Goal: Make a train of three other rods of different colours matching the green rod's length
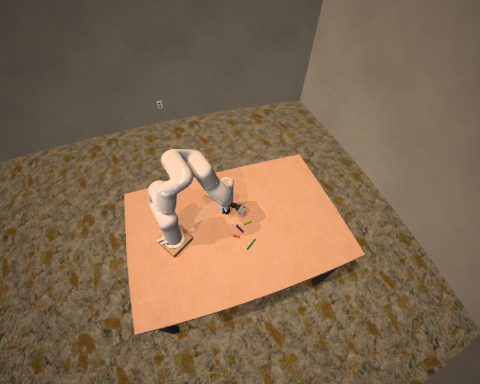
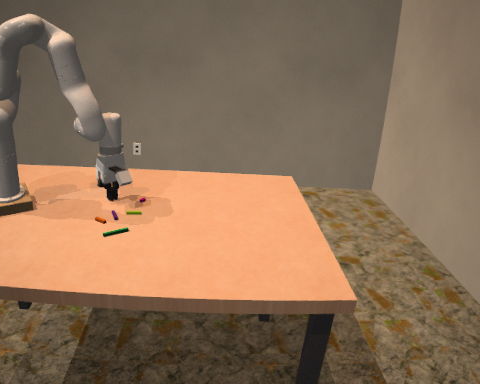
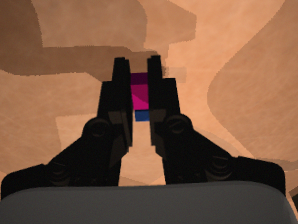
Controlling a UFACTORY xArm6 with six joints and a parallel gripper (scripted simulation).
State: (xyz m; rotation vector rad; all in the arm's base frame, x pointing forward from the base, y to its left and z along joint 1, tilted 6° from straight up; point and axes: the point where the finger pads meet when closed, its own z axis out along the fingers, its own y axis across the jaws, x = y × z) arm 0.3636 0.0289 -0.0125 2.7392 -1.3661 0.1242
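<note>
Right now the blue rod is 2 cm behind my hand, 2 cm to the left of it and 2 cm below it. Also, from my hand: orange rod: 3 cm behind, 18 cm to the right, 2 cm below; lime rod: 7 cm ahead, 13 cm to the right, 2 cm below; purple rod: 1 cm ahead, 14 cm to the right, 2 cm below.
</note>
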